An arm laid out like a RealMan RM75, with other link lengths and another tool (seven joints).
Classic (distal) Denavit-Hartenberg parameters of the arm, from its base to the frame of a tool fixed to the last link. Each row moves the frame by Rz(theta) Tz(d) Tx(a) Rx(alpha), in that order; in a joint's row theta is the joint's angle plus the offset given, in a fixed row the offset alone. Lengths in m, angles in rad.
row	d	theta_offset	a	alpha
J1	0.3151	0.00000	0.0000	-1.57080
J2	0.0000	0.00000	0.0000	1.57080
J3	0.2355	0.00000	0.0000	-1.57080
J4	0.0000	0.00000	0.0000	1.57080
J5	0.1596	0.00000	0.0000	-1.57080
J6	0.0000	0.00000	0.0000	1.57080
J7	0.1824	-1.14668	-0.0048	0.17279
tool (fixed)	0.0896	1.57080	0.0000	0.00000
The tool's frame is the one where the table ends.
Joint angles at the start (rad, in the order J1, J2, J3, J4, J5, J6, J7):
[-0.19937 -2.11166 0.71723 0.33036 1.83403 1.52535 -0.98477]
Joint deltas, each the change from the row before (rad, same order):
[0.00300 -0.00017 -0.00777 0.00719 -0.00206 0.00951 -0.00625]
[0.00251 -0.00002 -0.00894 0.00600 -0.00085 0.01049 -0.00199]
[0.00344 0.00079 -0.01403 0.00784 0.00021 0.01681 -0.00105]
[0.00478 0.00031 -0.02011 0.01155 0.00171 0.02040 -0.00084]
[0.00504 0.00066 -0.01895 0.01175 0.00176 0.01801 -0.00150]
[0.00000 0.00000 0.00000 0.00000 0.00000 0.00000 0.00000]
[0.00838 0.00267 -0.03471 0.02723 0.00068 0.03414 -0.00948]
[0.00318 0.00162 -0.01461 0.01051 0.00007 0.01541 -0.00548]
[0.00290 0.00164 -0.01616 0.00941 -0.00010 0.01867 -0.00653]
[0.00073 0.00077 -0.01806 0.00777 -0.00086 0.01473 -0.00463]
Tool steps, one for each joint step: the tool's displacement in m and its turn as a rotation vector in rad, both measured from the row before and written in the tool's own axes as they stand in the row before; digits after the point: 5 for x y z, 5 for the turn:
[0.00222 -0.00190 -0.00154 0.00636 0.00852 -0.00387]
[0.00238 -0.00169 -0.00152 0.00609 0.00922 -0.00019]
[0.00349 -0.00226 -0.00249 0.00801 0.01366 0.00165]
[0.00411 -0.00326 -0.00323 0.01213 0.01601 0.00320]
[0.00333 -0.00336 -0.00330 0.01240 0.01293 0.00312]
[0.00000 0.00000 0.00000 0.00000 0.00000 0.00000]
[0.00657 -0.00775 -0.00687 0.02441 0.02293 0.00655]
[0.00299 -0.00309 -0.00296 0.00918 0.01027 0.00140]
[0.00384 -0.00280 -0.00308 0.00832 0.01356 -0.00019]
[0.00379 -0.00371 -0.00235 0.01152 0.01298 0.00077]

